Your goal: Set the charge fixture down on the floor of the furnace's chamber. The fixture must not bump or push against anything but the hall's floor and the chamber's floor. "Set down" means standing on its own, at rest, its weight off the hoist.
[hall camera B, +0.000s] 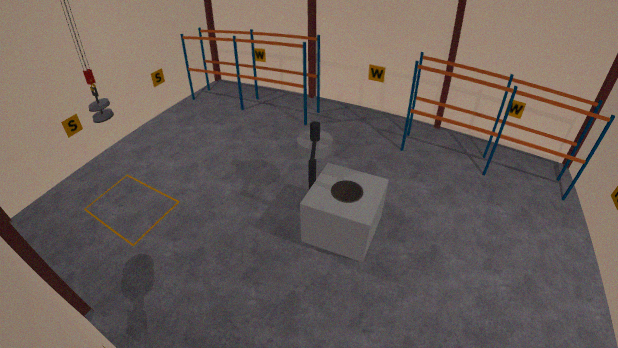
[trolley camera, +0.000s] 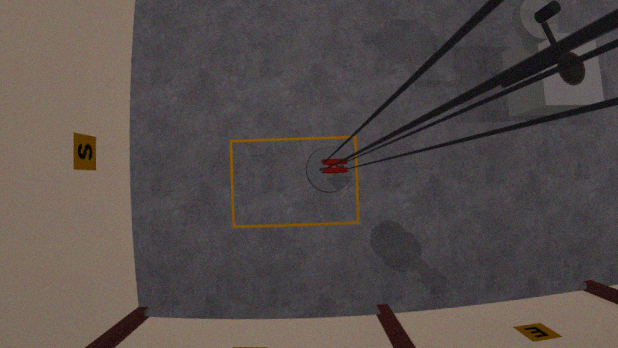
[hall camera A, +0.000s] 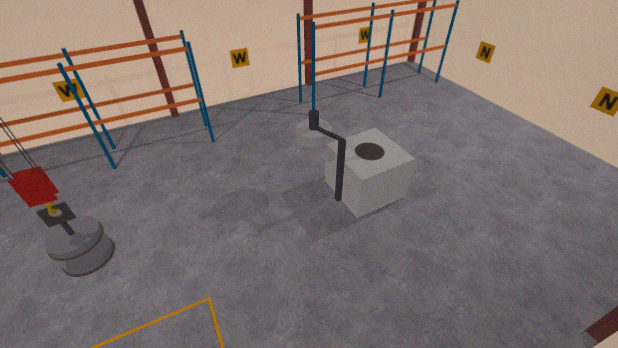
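The charge fixture (hall camera A: 82,245) (hall camera B: 102,115) (trolley camera: 317,179), two grey discs on a stem, hangs high above the floor. The hook, my gripper (hall camera A: 50,207) (hall camera B: 93,90) (trolley camera: 334,166), sits under the red block and holds the fixture by its top plate. The furnace (hall camera A: 385,186) (hall camera B: 334,225) (trolley camera: 575,94) is a pale box, well apart from the fixture. Its round dark top opening (hall camera A: 369,151) (hall camera B: 347,191) (trolley camera: 571,69) is uncovered. The chamber's floor is hidden. In the trolley view the fixture shows inside the yellow floor outline, near its right side.
A pale round lid (hall camera A: 304,134) (hall camera B: 325,146) (trolley camera: 529,21) hangs beside the furnace from a dark arm on a post (hall camera A: 340,172) (hall camera B: 312,172). Blue and orange racks (hall camera A: 314,65) (hall camera B: 305,85) stand along the W wall. The yellow outline (hall camera A: 150,322) (hall camera B: 106,192) (trolley camera: 232,185) is on the floor.
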